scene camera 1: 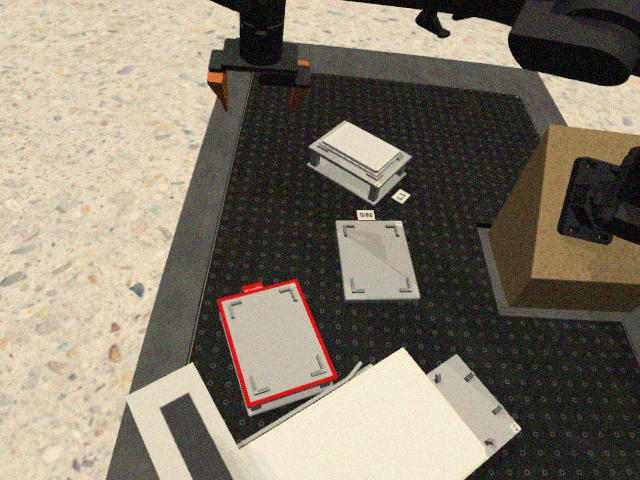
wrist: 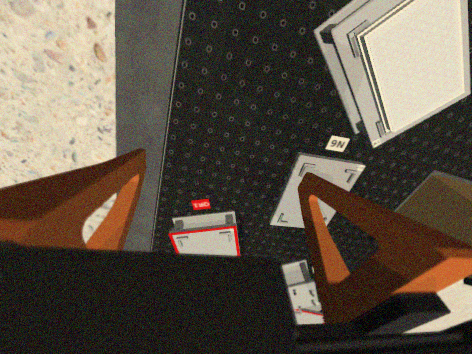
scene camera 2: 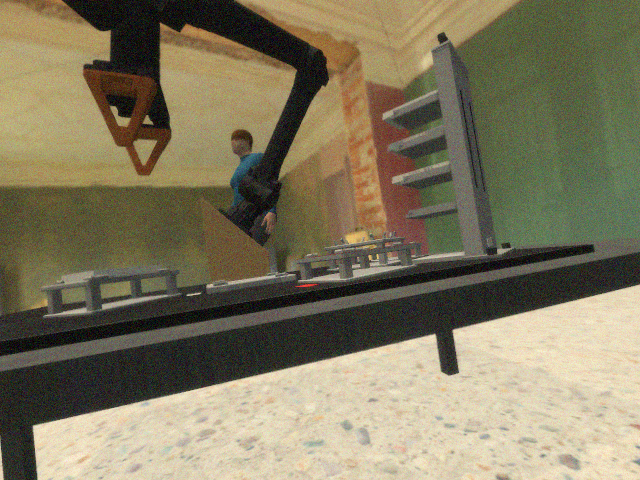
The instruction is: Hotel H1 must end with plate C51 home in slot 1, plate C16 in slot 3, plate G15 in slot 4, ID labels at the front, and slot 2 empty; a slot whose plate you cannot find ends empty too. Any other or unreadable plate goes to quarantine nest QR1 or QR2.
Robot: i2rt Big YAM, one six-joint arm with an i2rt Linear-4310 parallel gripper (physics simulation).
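Pixels of known places: gripper, fingertip midpoint: (scene camera 1: 258,111) (wrist: 230,170) (scene camera 2: 135,162); arm's base, origin of the base link: (scene camera 1: 590,201) (scene camera 2: 233,226).
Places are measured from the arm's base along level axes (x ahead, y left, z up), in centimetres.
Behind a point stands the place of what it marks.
Note:
My gripper (scene camera 1: 259,111) {z 2.6, x 52.3, y -6.0 cm} (scene camera 2: 133,159) {z 2.6, x 52.3, y -6.0 cm} (wrist: 230,170) {z 2.6, x 52.3, y -6.0 cm} is open and empty, high above the table's left edge. A cream-white plate (scene camera 1: 361,147) {z -9.9, x 34.9, y -16.7 cm} (wrist: 420,65) {z -9.9, x 34.9, y -17.5 cm} lies on the raised stand L1 (scene camera 1: 317,148) {z -11.3, x 43.1, y -16.3 cm} (scene camera 2: 93,295) {z -13.6, x 44.0, y -16.4 cm} (wrist: 361,85) {z -11.3, x 38.5, y -13.6 cm}; no ID is readable on it. The flat nest N6 (scene camera 1: 369,281) {z -15.1, x 31.3, y 10.0 cm} (wrist: 287,205) {z -15.1, x 34.3, y 8.1 cm} is bare. The red-rimmed nest QR1 (scene camera 1: 276,341) {z -12.3, x 44.0, y 24.0 cm} (wrist: 207,242) {z -12.3, x 46.1, y 19.3 cm} is bare where it shows. The hotel (scene camera 2: 460,149) {z 3.1, x 46.7, y 44.6 cm} has four levels; the upper three look thicker than the thin lowest one. In scene camera 1 a cream panel (scene camera 1: 361,413) {z 16.7, x 36.1, y 42.2 cm} covers its top level. Plate IDs there cannot be read.
Another grey nest (scene camera 1: 454,382) {z -10.3, x 20.2, y 27.3 cm} with a small blurred label lies partly under the hotel's cream panel. The tan pedestal block (scene camera 1: 540,227) {z -3.3, x 7.3, y 4.0 cm} (scene camera 2: 232,248) {z -7.0, x 8.2, y 0.0 cm} bears the arm's base. Low raised stands (scene camera 2: 345,266) {z -14.2, x 52.8, y 19.3 cm} stand near the hotel's foot. A person (scene camera 2: 248,167) is in the background.

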